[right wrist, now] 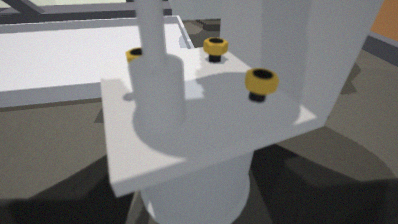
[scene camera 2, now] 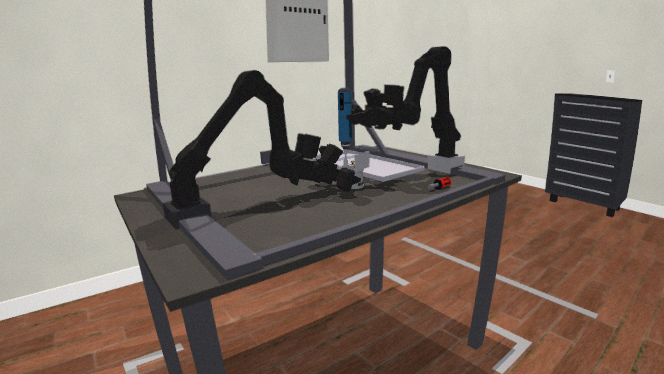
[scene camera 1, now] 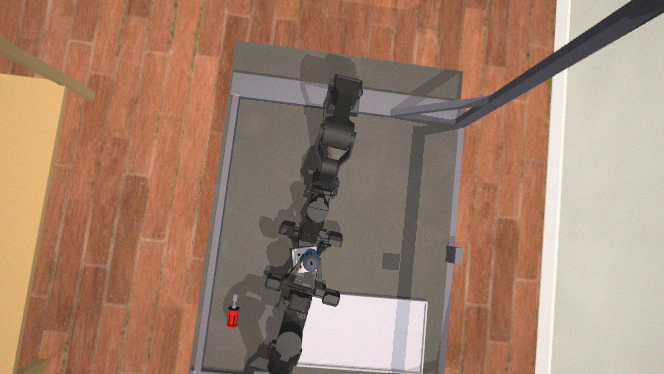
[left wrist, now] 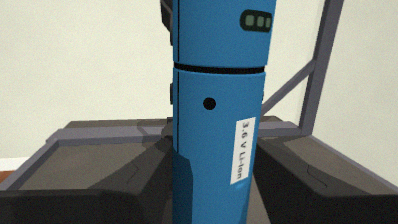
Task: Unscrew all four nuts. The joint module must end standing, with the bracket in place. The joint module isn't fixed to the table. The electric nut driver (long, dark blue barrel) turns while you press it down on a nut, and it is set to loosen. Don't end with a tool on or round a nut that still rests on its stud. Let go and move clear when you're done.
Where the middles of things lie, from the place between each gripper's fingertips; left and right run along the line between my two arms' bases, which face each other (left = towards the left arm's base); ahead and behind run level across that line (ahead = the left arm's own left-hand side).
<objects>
My right gripper is now 30 mm to the right of the white bracket (right wrist: 312, 55) and 40 mm below it. Round my right hand: white tray (scene camera 2: 381, 166) (210 mm behind, 210 mm to the left, 30 mm below).
My left hand is 150 mm above the white bracket and 10 mm short of it. From my left hand the other things lie so: white tray 210 mm below, 200 mm behind, 180 mm to the left.
</objects>
